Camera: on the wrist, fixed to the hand. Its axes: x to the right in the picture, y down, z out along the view.
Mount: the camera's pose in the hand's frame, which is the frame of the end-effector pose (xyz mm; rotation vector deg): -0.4 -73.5 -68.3 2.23 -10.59 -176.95
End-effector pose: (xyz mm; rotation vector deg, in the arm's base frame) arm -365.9 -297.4 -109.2 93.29 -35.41 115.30
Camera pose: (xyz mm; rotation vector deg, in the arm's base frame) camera -372.7 -197.8 -119.1 36.26 73.86 -32.01
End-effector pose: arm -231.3 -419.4 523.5 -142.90 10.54 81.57
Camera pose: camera -157.6 -368.7 569.0 -7.28 -118.45 -9.55
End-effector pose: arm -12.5 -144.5 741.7 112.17 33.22 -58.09
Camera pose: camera -34.2 -47.2 730.0 33.64 -109.84 69.33
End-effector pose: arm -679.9 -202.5 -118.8 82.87 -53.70 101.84
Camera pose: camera -653.4 -105.7 -119.2 53.85 69.00 -43.94
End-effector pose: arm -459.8 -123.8 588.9 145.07 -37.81 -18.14
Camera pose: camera -408.2 -40.0 608.5 -43.16 -150.28 50.60
